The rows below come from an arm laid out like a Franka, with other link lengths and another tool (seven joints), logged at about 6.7 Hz.
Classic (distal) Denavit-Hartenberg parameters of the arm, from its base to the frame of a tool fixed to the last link. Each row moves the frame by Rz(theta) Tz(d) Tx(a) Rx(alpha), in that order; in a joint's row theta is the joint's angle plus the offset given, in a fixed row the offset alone. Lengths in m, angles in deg.
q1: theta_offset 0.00, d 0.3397, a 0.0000, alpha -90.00
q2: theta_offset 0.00, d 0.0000, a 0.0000, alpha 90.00
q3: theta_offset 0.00, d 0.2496, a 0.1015, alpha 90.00
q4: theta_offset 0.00, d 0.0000, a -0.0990, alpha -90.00
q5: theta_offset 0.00, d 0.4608, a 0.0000, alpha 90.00
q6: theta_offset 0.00, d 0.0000, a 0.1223, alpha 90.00
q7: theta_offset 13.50, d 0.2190, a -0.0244, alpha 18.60
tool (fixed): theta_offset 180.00, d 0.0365, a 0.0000, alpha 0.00
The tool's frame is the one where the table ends.
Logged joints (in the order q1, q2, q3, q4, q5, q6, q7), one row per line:
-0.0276, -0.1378, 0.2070, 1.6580, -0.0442, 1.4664, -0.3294
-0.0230, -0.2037, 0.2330, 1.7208, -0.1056, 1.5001, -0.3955
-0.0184, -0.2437, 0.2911, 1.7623, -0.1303, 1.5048, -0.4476
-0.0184, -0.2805, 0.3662, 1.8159, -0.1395, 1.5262, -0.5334
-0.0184, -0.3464, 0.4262, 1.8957, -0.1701, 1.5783, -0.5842
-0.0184, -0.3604, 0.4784, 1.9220, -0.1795, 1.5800, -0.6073
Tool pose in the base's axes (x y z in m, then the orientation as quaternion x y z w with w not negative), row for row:
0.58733, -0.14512, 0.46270, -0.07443, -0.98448, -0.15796, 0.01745
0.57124, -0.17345, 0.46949, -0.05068, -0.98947, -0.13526, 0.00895
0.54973, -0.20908, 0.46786, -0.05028, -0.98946, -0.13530, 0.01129
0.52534, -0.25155, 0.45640, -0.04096, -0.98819, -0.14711, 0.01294
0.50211, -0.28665, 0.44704, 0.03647, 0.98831, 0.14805, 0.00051
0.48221, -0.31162, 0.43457, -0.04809, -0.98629, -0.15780, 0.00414
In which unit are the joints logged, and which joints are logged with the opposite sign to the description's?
The joints are logged in radians. Opposite sign: q3, q4.
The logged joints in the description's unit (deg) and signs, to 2 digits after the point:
-1.58, -7.90, -11.86, -95.00, -2.53, 84.02, -18.87
-1.32, -11.67, -13.35, -98.59, -6.05, 85.95, -22.66
-1.05, -13.96, -16.68, -100.97, -7.47, 86.22, -25.65
-1.05, -16.07, -20.98, -104.04, -7.99, 87.44, -30.56
-1.05, -19.85, -24.42, -108.62, -9.75, 90.43, -33.47
-1.05, -20.65, -27.41, -110.12, -10.28, 90.53, -34.80

